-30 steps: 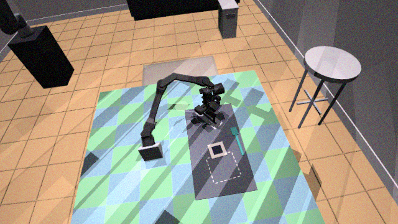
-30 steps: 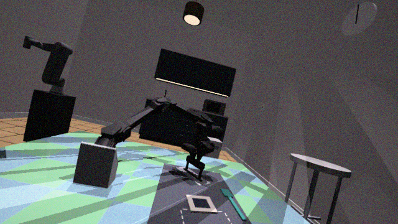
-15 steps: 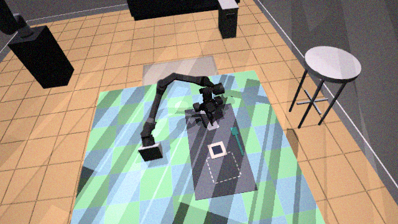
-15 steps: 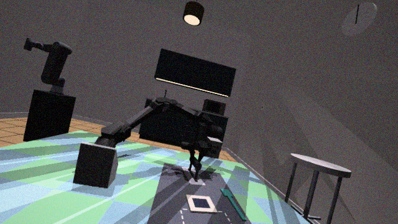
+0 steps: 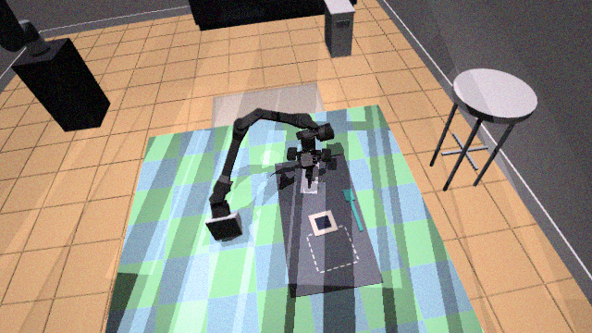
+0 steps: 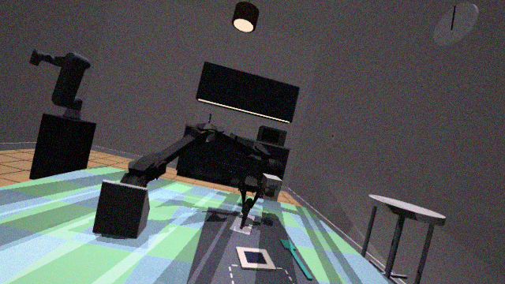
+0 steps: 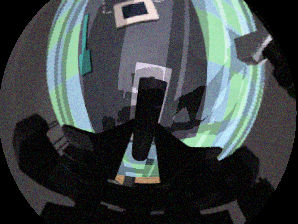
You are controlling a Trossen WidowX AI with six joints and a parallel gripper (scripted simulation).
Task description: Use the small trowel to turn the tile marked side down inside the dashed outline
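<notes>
The dark-handled float is 2 cm to the right of my gripper tip and 3 cm below it. The rest, counted from my gripper tip: teal trowel (16 cm ahead, 19 cm to the right, 6 cm below); then mat (2 cm ahead, 22 cm to the right, 8 cm below); then tile (2 cm ahead, 26 cm to the right, 6 cm below).
</notes>
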